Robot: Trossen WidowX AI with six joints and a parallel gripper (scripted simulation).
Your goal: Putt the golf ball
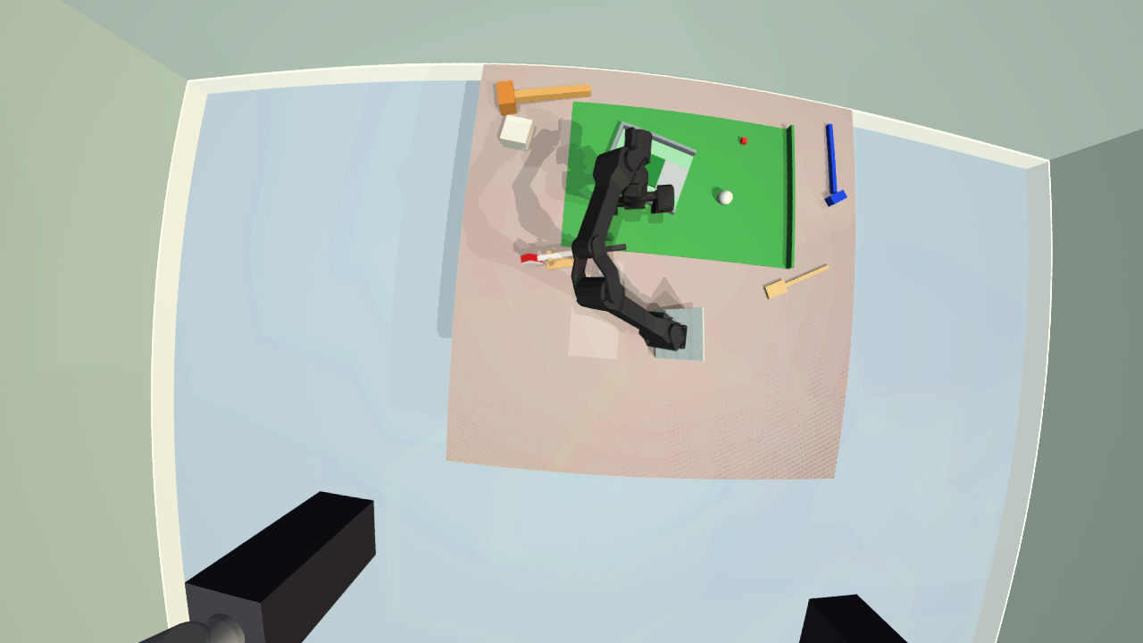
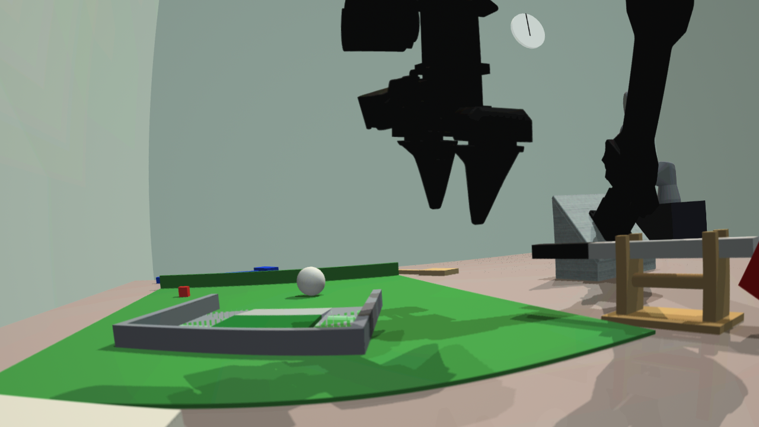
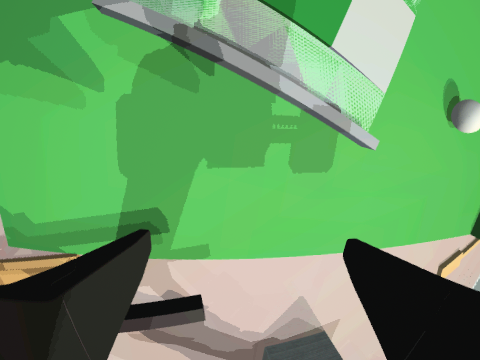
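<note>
My gripper tip is 160 mm to the right of the red putter, 120 mm past it and 40 mm above it. Also, from my gripper tip: wooden putter stand (180 mm to the left, 120 mm behind, 70 mm below); green mat (170 mm to the right, 150 mm ahead, 100 mm below); white golf ball (300 mm to the right, 110 mm ahead, 80 mm below).
</note>
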